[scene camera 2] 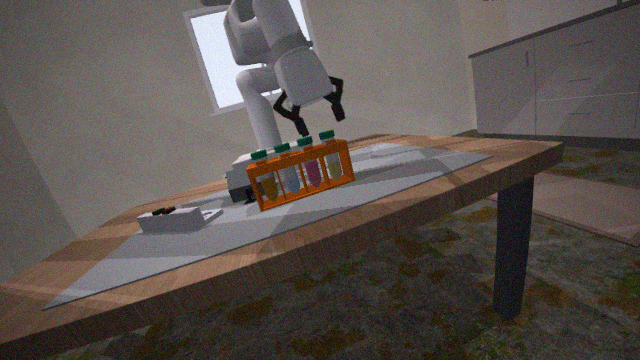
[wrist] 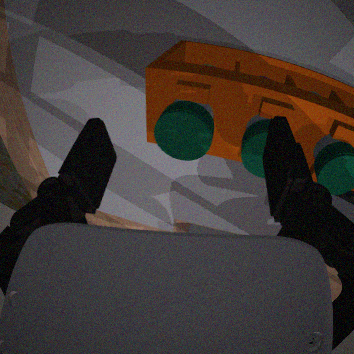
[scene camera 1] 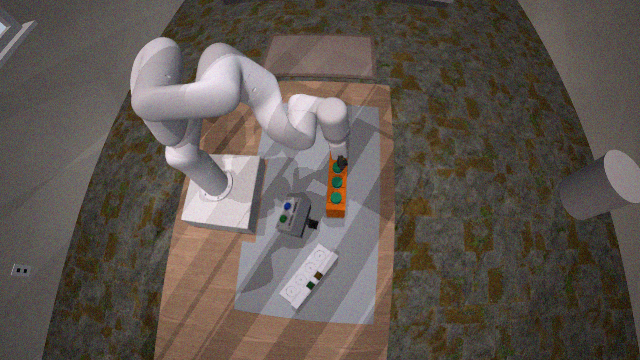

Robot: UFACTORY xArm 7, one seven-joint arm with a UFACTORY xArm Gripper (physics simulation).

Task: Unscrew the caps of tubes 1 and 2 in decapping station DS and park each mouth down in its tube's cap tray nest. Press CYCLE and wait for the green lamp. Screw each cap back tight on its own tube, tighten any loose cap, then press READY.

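Frame: origin at the arm's base, x ahead, y left, z up, level; centimetres.
Seen in the pictures: gripper, fingertip midpoint: (scene camera 2: 324,128) (wrist: 185,135); arm's base at its link origin: (scene camera 2: 271,148) (scene camera 1: 217,184).
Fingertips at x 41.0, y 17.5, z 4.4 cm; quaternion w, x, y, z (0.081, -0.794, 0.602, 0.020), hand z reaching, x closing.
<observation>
Pixels of each thing's top centre, then the offset from my fingertips to it. "spot": a spot on its surface instead. Level surfaces: height alone.
- orange rack at its top centre: (wrist: 303,148) (scene camera 2: 294,149) (scene camera 1: 337,176) dx +0.1, dy -7.5, dz -2.8 cm
- amber at its top centre: (scene camera 2: 258,152) dx +1.1, dy -15.2, dz -1.2 cm
- end cap at its top centre: (wrist: 181,137) (scene camera 2: 325,131) dx -0.9, dy +0.3, dz -0.9 cm
- neighbouring cap at its top centre: (wrist: 269,156) (scene camera 2: 303,138) dx -0.2, dy -4.9, dz -1.0 cm
- grey box at its top centre: (scene camera 2: 247,165) (scene camera 1: 291,212) dx -12.2, dy -21.8, dz -4.7 cm
- blue button at its top centre: (scene camera 1: 287,205) dx -14.3, dy -19.4, dz -5.6 cm
- green button at its top centre: (scene camera 1: 282,218) dx -14.6, dy -23.9, dz -5.6 cm
- white tray at its top centre: (scene camera 2: 173,204) (scene camera 1: 307,275) dx -3.1, dy -40.3, dz -7.8 cm
- black part at a spot on its surface: (scene camera 1: 313,223) spot: dx -5.2, dy -22.5, dz -10.6 cm
- grey mat at its surface level: dz -13.1 cm
- wooden table at its surface level: dz -13.4 cm
An orange rack (scene camera 1: 336,212) (scene camera 2: 300,157) (wrist: 165,107) holds amber (scene camera 2: 270,188), blue (scene camera 2: 292,182), pink (scene camera 2: 313,174) and yellow (scene camera 2: 334,167) tubes upright, each under a green cap. My gripper (scene camera 1: 342,162) (scene camera 2: 321,126) (wrist: 185,135) is open and empty above the yellow-tube end. In the wrist view its fingers stand either side of the end cap (wrist: 184,135), and the right finger partly covers the neighbouring cap (wrist: 253,147). A grey box (scene camera 1: 300,220) has a blue button (scene camera 1: 287,205) and a green button (scene camera 1: 283,218). A white tray (scene camera 1: 303,295) (scene camera 2: 172,222) has circular marks and two dark squares. Tube numbers are unreadable.
The grey box, with a black part (scene camera 1: 313,223) on its side, stands between the rack and the arm's white base (scene camera 1: 242,210). The rack, box and tray stand on a grey mat (scene camera 1: 357,300) (scene camera 2: 250,235) on the wooden table (scene camera 1: 200,300).
</observation>
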